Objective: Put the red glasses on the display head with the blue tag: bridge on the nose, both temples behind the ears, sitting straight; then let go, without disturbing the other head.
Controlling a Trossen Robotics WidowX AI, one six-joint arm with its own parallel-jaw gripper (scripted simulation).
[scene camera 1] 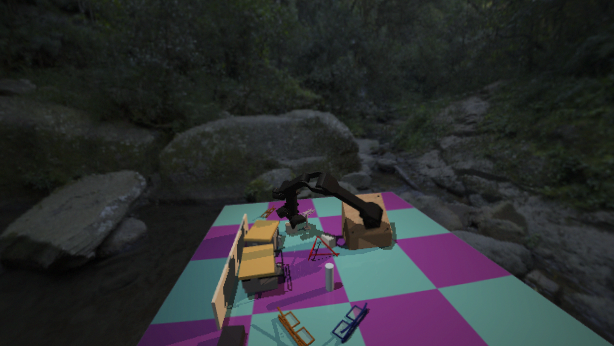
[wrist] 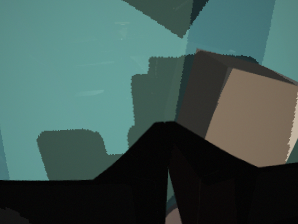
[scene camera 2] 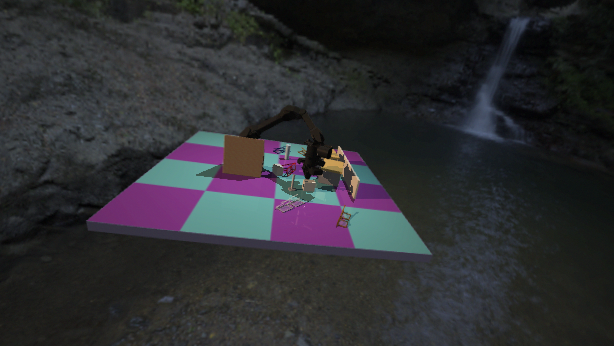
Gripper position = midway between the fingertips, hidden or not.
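Observation:
Through the wrist view I can see my gripper [wrist: 164,131]. Scene camera 1 gives me a board [scene camera 1: 219,303].

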